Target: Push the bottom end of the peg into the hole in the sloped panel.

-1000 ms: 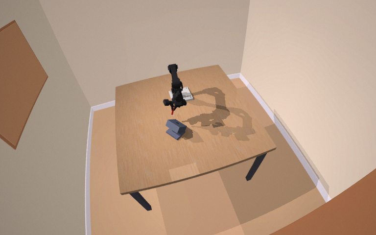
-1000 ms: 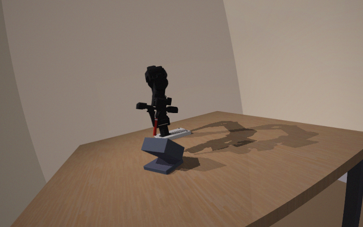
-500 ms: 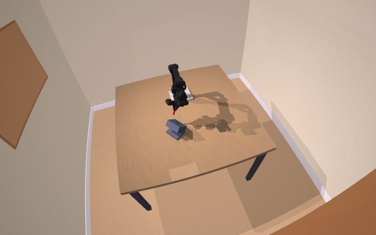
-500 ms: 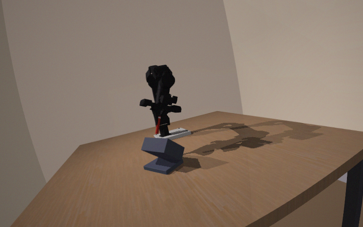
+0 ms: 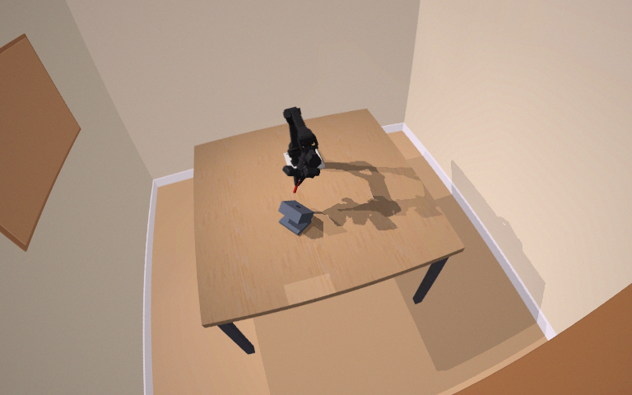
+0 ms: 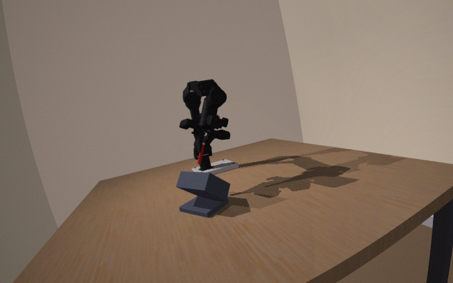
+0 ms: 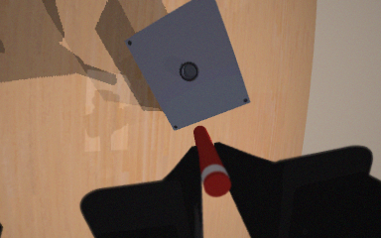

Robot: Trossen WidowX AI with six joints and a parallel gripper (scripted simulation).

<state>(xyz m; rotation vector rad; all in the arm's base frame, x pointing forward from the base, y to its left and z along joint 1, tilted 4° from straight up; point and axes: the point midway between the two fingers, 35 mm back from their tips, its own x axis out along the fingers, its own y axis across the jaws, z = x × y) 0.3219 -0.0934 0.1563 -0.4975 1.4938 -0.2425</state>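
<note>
Now: gripper tip 80 mm short of the sloped panel, 40 mm to the left of it and 90 mm above it. Also, from my gripper tip: red peg 10 mm to the left, 10 mm above.
</note>
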